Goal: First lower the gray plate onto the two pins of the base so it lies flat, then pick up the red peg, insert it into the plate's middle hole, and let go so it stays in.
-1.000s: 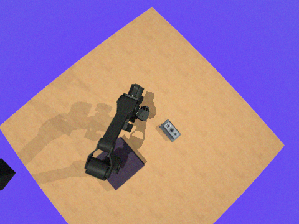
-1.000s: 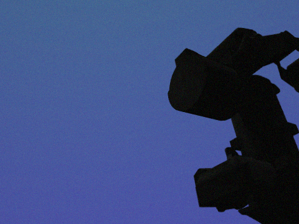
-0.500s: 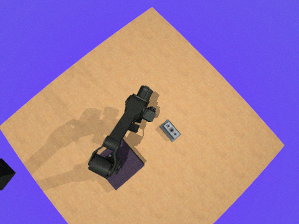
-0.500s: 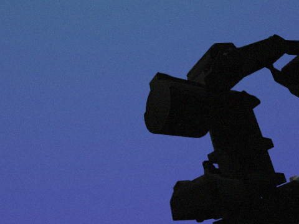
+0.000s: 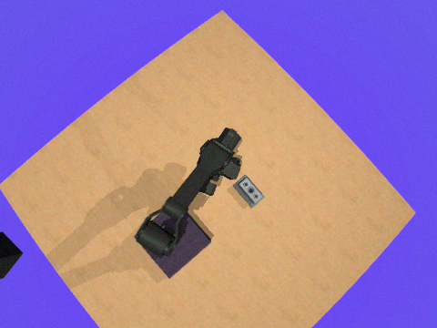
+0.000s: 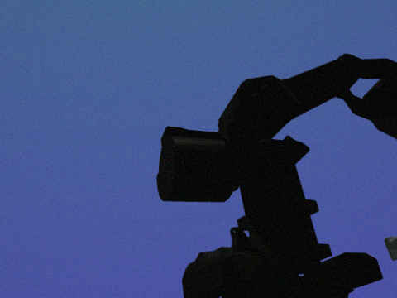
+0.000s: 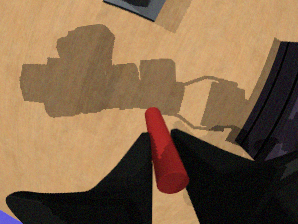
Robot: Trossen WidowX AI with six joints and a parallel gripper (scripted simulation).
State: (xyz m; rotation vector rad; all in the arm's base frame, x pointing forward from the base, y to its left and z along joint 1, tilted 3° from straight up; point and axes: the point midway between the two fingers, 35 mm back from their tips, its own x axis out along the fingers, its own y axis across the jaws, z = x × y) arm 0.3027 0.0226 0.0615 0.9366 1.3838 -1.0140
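Right now my gripper tip is 30 mm short of the gray plate, 160 mm to the left of it and 70 mm above it. The rest, counted from my gripper tip: base: 30 mm ahead, 160 mm to the right, 110 mm below; red peg: right at my gripper tip.
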